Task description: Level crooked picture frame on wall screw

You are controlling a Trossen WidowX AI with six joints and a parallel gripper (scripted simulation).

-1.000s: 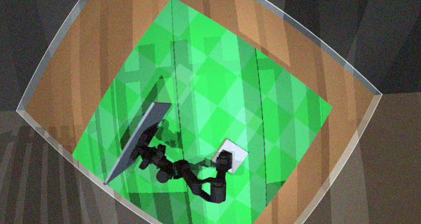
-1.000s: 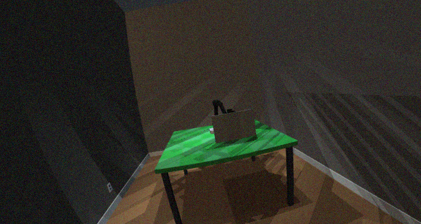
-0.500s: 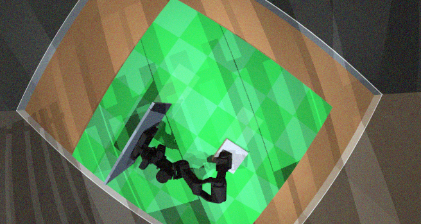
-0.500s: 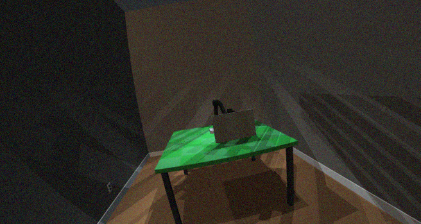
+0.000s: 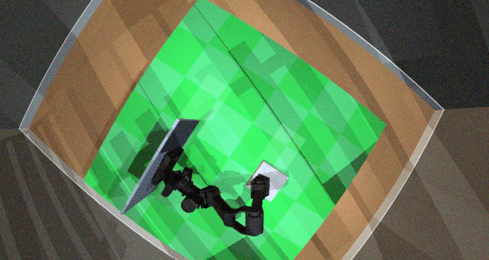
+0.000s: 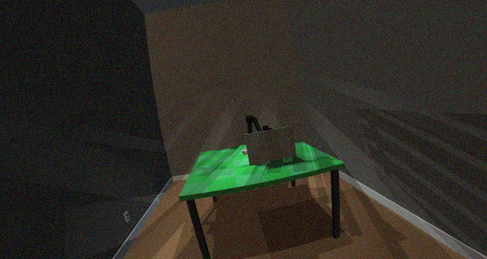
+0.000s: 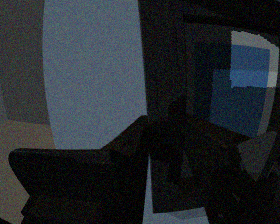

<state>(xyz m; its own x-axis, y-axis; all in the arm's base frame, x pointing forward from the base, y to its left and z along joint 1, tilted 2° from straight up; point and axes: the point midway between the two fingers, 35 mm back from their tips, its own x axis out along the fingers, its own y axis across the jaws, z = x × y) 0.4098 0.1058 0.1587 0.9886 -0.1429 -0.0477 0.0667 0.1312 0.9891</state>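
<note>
My gripper tip is now 1 cm to the left of the dark picture frame and 5 cm above it. From my gripper tip the other things lie so: grey wall panel (1 cm ahead, 1 cm to the right, 6 cm below).
</note>
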